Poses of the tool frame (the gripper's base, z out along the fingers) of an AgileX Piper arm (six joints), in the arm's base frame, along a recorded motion.
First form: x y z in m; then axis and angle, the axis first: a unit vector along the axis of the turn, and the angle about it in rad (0 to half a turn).
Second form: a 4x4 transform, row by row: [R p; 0 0 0 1], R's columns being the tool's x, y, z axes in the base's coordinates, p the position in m. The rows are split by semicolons. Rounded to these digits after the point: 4 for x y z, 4 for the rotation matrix.
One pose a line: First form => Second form
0.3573 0.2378 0.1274 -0.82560 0.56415 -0.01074 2.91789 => 0.3712 -0.9175 0.1427 0.3573; -0.9223 -0.3465 0.1712 0.2378; -0.1076 -0.1951 -0.9749 0.1274; 0 0 0 1
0.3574 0.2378 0.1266 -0.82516 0.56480 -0.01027 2.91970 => 0.3696 -0.9184 0.1410 0.3574; -0.9229 -0.3453 0.1701 0.2378; -0.1076 -0.1931 -0.9753 0.1266; 0 0 0 1
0.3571 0.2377 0.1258 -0.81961 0.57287 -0.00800 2.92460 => 0.3512 -0.9263 0.1363 0.3571; -0.9298 -0.3279 0.1674 0.2377; -0.1104 -0.1855 -0.9764 0.1258; 0 0 0 1
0.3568 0.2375 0.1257 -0.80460 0.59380 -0.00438 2.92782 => 0.3028 -0.9437 0.1329 0.3568; -0.9456 -0.2801 0.1656 0.2375; -0.1190 -0.1758 -0.9772 0.1257; 0 0 0 1
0.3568 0.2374 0.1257 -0.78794 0.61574 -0.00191 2.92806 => 0.2503 -0.9589 0.1335 0.3568; -0.9597 -0.2276 0.1647 0.2374; -0.1275 -0.1693 -0.9773 0.1257; 0 0 0 1
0.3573 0.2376 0.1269 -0.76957 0.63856 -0.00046 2.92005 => 0.1944 -0.9707 0.1410 0.3573; -0.9709 -0.1700 0.1685 0.2376; -0.1396 -0.1697 -0.9756 0.1269; 0 0 0 1
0.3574 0.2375 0.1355 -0.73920 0.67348 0.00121 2.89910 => 0.1061 -0.9814 0.1600 0.3574; -0.9808 -0.0769 0.1791 0.2375; -0.1635 -0.1759 -0.9707 0.1355; 0 0 0 1
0.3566 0.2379 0.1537 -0.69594 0.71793 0.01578 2.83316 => -0.0070 -0.9805 0.1965 0.3566; -0.9709 0.0537 0.2334 0.2379; -0.2394 -0.1891 -0.9523 0.1537; 0 0 0 1
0.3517 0.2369 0.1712 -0.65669 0.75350 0.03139 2.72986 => -0.0900 -0.9609 0.2620 0.3517; -0.9357 0.1717 0.3081 0.2369; -0.3411 -0.2175 -0.9145 0.1712; 0 0 0 1
